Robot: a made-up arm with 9 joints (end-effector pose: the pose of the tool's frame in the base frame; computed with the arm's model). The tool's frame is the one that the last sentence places.
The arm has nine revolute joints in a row. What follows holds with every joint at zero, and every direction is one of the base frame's.
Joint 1 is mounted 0.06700 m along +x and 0.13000 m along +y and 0.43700 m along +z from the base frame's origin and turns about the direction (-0.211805, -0.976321, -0.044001), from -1.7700 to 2.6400 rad.
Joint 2 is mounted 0.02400 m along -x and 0.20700 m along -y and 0.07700 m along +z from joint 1 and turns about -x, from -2.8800 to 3.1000 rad.
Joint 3 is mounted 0.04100 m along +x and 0.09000 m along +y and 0.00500 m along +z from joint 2 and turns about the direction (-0.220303, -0.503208, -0.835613), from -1.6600 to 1.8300 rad.
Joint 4 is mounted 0.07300 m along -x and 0.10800 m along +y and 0.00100 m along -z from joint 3 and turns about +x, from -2.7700 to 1.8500 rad.
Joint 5 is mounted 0.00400 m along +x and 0.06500 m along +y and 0.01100 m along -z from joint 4 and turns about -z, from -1.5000 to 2.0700 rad.
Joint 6 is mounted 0.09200 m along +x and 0.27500 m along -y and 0.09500 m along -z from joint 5 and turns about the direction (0.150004, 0.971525, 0.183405), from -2.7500 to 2.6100 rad.
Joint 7 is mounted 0.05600 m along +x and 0.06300 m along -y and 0.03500 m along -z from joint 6 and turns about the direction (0.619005, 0.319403, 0.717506), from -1.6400 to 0.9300 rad.
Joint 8 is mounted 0.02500 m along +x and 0.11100 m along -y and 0.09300 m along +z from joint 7 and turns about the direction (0.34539, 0.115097, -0.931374), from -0.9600 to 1.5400 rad.
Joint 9 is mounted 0.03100 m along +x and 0.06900 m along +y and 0.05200 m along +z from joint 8 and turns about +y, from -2.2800 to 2.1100 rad.
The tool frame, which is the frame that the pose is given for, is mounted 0.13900 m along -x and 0.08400 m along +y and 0.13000 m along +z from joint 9; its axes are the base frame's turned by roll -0.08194, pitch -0.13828 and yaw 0.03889 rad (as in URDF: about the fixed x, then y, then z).
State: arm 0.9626 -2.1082 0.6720 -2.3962 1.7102 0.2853 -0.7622 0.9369 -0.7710
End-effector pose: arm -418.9 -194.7 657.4 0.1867 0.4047 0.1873 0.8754
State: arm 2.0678 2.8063 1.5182 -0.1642 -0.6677 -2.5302 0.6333 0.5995 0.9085
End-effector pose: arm -174.8 -193.3 176.0 0.4336 0.8157 -0.3597 0.1313
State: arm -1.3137 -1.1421 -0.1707 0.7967 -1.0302 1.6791 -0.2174 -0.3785 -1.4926
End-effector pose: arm 365.7 125.4 255.4 0.2734 0.9073 -0.2717 -0.1679
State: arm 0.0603 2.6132 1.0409 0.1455 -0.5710 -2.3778 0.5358 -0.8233 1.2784
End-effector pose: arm 117.5 -203.5 744.5 0.5226 0.5973 0.4989 -0.3482
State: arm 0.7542 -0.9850 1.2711 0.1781 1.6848 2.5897 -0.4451 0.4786 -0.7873
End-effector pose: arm 51.7 296.2 536.3 0.3116 0.9202 0.1519 -0.1816
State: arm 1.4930 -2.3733 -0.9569 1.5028 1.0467 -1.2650 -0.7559 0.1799 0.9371
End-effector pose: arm 98.4 -172.6 386.1 0.7659 0.1982 0.4217 0.4429
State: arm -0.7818 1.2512 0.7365 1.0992 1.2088 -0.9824 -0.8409 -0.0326 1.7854
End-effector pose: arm -200.9 -81.8 521.8 0.5791 0.1977 0.0414 -0.7898
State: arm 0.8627 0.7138 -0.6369 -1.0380 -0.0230 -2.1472 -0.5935 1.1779 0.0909
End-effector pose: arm -208.5 -119.5 482.7 0.3360 0.1858 -0.7995 0.4620
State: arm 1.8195 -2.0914 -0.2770 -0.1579 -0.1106 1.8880 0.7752 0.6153 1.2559
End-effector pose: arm -192.2 469.1 394.9 0.2243 -0.7028 0.6029 0.3039
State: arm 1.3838 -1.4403 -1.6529 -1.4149 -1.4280 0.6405 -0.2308 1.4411 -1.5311
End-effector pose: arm -221.2 308.4 242.5 0.3795 0.0041 0.8112 -0.4449
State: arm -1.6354 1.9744 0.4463 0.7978 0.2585 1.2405 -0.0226 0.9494 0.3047
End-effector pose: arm 265.5 -252.9 -8.6 0.4234 -0.5533 0.6969 -0.1701
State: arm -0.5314 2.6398 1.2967 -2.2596 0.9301 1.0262 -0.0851 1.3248 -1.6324
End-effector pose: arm -162.3 -300.2 142.2 0.8081 -0.3238 0.4641 0.1637
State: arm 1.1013 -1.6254 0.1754 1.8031 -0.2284 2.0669 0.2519 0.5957 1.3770
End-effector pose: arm -531.6 119.9 1065.9 0.0412 -0.6080 -0.0126 0.7928
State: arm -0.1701 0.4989 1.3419 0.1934 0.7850 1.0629 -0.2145 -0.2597 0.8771
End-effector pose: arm -78.0 -174.4 502.2 0.8596 0.2554 0.1906 -0.3995
